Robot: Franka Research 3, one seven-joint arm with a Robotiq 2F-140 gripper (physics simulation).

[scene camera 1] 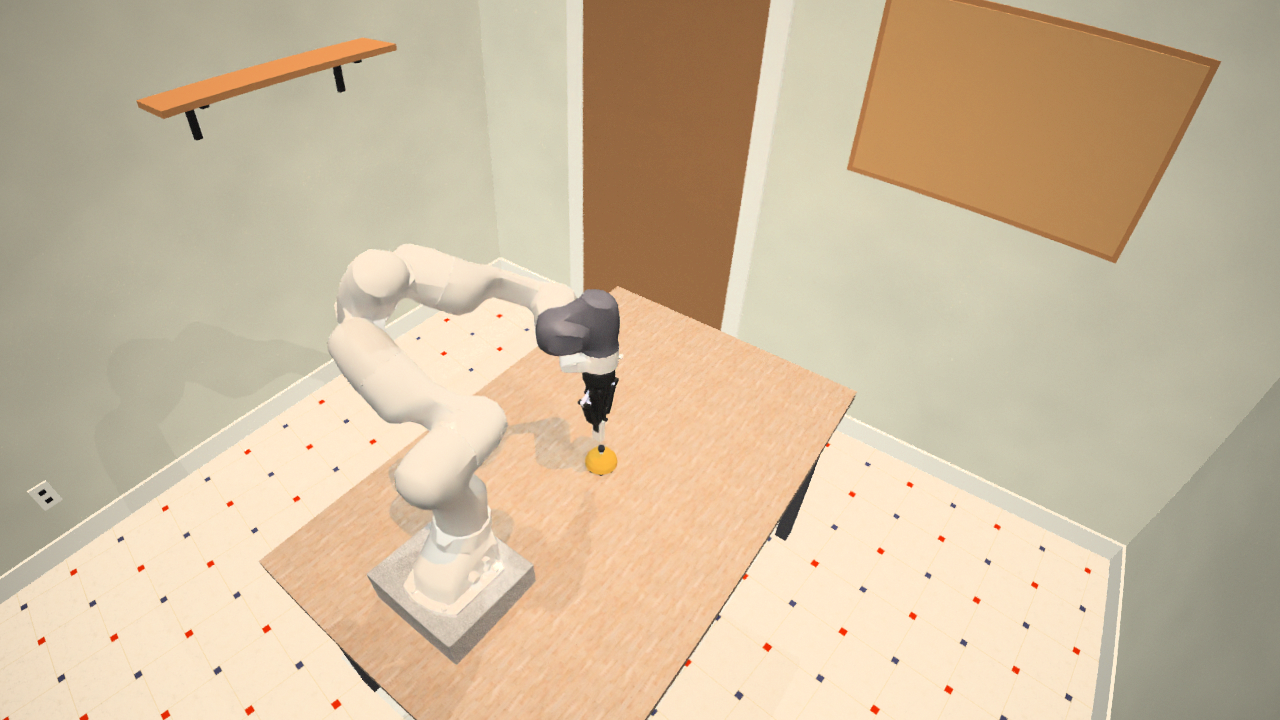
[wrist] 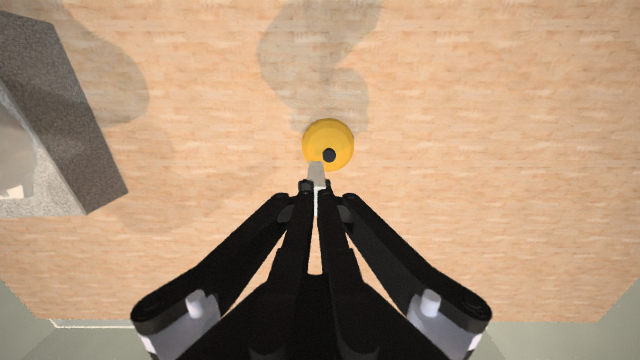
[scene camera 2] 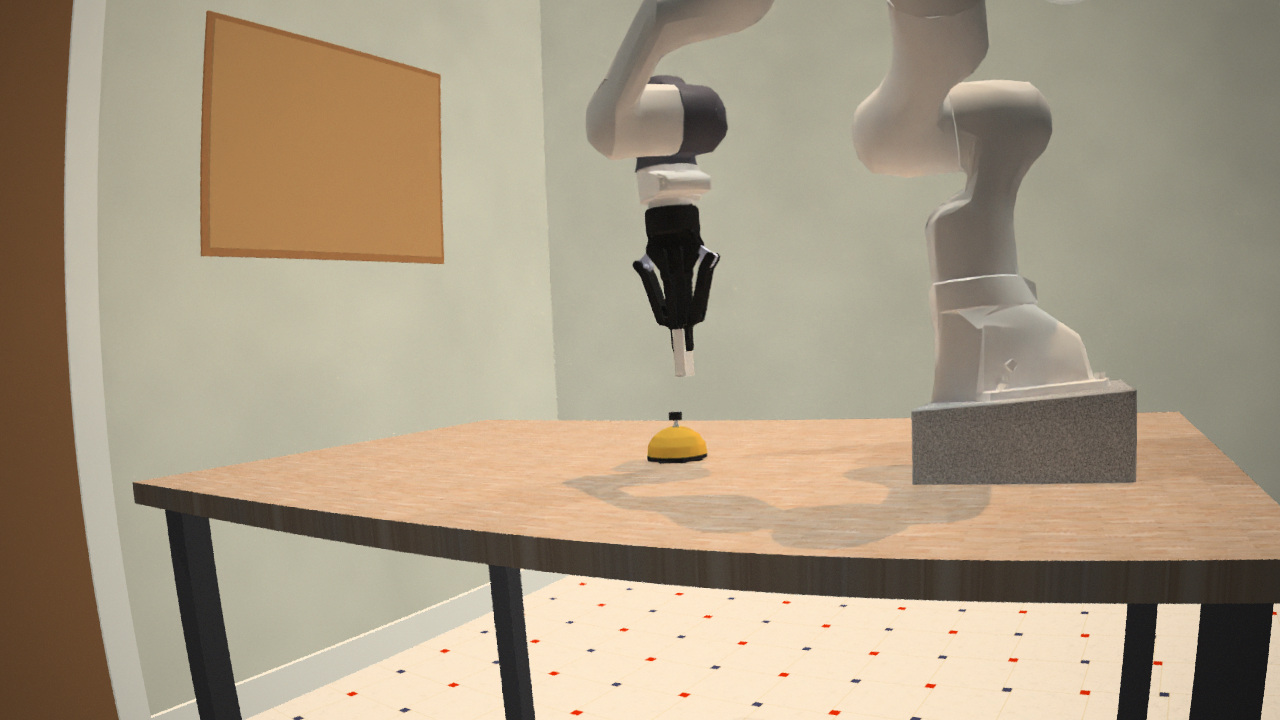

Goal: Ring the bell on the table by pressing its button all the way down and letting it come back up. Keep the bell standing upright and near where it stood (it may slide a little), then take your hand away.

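A yellow dome bell point(scene camera 1: 601, 462) point(scene camera 2: 676, 444) point(wrist: 325, 135) stands upright on the table point(scene camera 1: 716, 420) point(scene camera 2: 358, 501) point(wrist: 500, 150). Its black button point(scene camera 1: 601, 447) point(scene camera 2: 674, 415) point(wrist: 329, 155) stands up on a short stem above the dome. My gripper point(scene camera 1: 600, 440) point(scene camera 2: 682, 374) point(wrist: 315, 172) is shut and empty, pointing down. In the scene camera 2 view its tips are a little above the button, with a gap between them. In the wrist view the tips appear beside the button, slightly to its left, over the dome's near rim.
The arm's grey base block point(scene camera 1: 456, 626) point(scene camera 2: 1020, 443) point(wrist: 65, 115) stands on the table, to the right of the bell in the scene camera 2 view. A wall shelf point(scene camera 1: 268, 76) and a framed board point(scene camera 1: 1029, 125) point(scene camera 2: 322, 143) hang on the walls, away from the bell.
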